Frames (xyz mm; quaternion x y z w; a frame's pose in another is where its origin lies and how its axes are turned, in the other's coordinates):
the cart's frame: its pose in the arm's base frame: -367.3 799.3 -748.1 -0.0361 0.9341 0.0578 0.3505
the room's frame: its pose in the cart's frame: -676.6 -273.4 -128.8 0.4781 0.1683 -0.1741 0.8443
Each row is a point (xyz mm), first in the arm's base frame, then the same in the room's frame.
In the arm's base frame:
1: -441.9 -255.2 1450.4
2: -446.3 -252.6 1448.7
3: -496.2 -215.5 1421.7
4: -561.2 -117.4 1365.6
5: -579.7 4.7 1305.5
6: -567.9 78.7 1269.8
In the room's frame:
1: 238.2 -1868.9 -405.9
2: 242.2 -1866.5 -408.5
3: 288.2 -1828.0 -440.3
4: 342.6 -1732.6 -510.5
5: 349.1 -1616.1 -582.9
6: 331.2 -1543.9 -619.7

